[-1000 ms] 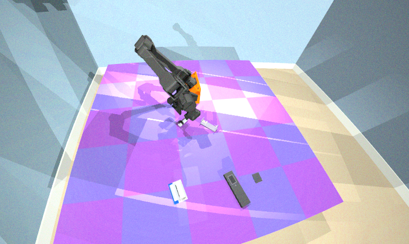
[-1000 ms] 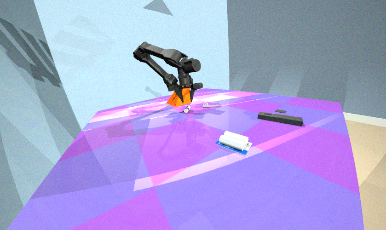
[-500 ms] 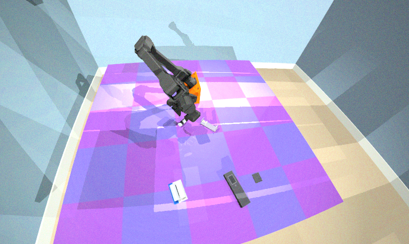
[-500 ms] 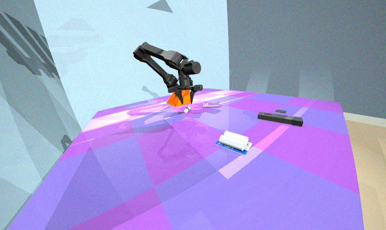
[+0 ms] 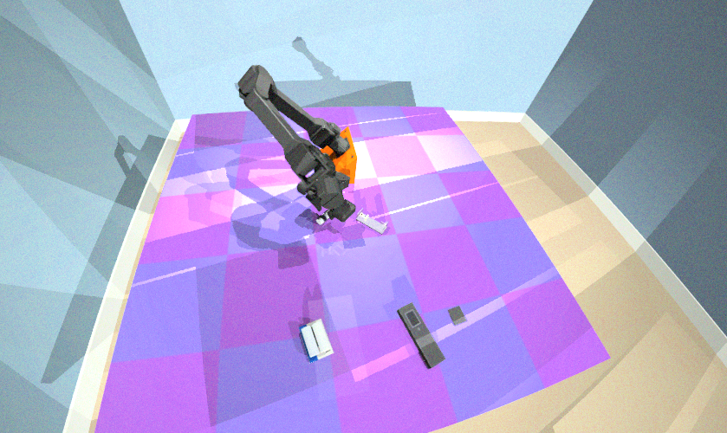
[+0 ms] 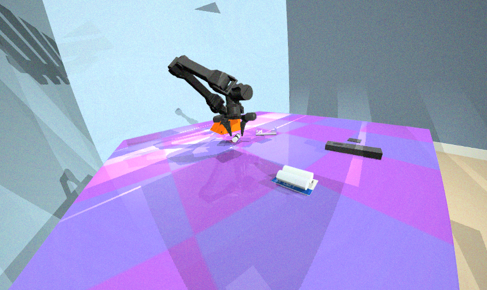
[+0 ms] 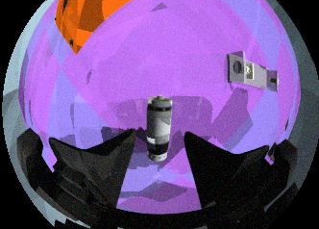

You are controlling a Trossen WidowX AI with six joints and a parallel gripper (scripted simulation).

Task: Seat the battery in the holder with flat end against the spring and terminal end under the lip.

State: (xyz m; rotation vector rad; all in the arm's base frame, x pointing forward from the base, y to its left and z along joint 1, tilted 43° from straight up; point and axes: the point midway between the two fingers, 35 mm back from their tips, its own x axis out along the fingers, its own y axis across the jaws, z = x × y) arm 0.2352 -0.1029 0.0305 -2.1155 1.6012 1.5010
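My gripper tip is 10 mm above the battery. Also, from my gripper tip: black battery door (390 mm ahead, 300 mm to the left, 20 mm below); then white-and-blue battery pack (360 mm ahead, 80 mm to the right, 10 mm below); then black remote (410 mm ahead, 170 mm to the left).
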